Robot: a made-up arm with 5 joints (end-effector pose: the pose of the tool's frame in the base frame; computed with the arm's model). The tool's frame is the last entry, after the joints. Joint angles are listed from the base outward.
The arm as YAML. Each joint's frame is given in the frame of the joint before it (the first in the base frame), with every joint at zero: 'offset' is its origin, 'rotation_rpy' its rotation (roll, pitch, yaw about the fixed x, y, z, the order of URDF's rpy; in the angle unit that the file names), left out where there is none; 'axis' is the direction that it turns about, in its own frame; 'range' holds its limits. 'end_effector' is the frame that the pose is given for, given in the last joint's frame.
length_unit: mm
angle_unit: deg
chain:
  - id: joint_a
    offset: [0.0, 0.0, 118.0]
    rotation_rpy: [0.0, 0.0, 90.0]
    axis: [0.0, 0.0, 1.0]
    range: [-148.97, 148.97]
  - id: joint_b
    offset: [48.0, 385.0, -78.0]
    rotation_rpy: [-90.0, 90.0, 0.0]
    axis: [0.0, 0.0, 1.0]
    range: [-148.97, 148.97]
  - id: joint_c
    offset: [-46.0, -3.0, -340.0]
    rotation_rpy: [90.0, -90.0, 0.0]
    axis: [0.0, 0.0, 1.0]
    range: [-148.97, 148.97]
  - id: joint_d
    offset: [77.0, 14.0, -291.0]
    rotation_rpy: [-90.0, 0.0, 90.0]
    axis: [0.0, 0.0, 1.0]
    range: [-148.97, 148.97]
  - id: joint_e
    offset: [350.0, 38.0, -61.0]
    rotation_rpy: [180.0, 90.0, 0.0]
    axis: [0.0, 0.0, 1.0]
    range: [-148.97, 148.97]
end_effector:
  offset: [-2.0, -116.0, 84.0]
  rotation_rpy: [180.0, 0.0, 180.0]
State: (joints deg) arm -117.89 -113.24 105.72 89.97 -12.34
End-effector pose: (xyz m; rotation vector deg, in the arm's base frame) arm 0.1498 0.0865 -0.5441 166.55 -36.19 33.75
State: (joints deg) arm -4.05 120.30 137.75 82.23 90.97
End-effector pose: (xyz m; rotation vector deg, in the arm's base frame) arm 0.1868 0.4962 0.4159 -5.68 30.27 123.44
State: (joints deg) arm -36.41 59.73 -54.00 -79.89 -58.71
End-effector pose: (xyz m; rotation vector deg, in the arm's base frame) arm -0.0851 0.2102 0.1311 -134.85 47.58 -2.79
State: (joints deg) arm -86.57 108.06 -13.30 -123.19 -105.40
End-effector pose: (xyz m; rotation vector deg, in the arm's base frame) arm -0.0149 0.0409 0.1255 2.98 -129.56 12.24
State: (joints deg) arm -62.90 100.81 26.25 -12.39 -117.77
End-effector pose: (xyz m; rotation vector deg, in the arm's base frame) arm 0.3634 0.1390 0.1927 22.73 110.19 14.45
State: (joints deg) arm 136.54 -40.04 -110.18 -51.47 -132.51
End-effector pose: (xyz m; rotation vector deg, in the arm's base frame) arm 0.0902 -0.1438 -0.0369 -6.55 -102.02 145.42
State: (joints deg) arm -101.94 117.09 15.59 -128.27 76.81
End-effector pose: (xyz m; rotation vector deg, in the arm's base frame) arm 0.1446 0.2891 0.0655 -140.57 56.11 95.86
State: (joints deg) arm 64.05 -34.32 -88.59 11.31 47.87
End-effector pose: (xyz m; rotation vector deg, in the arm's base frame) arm 0.0762 -0.3732 -0.3574 93.19 -19.75 -5.81
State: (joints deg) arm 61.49 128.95 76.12 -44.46 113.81
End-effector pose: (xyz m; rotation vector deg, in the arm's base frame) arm -0.2795 0.2535 -0.0932 80.72 126.76 64.81
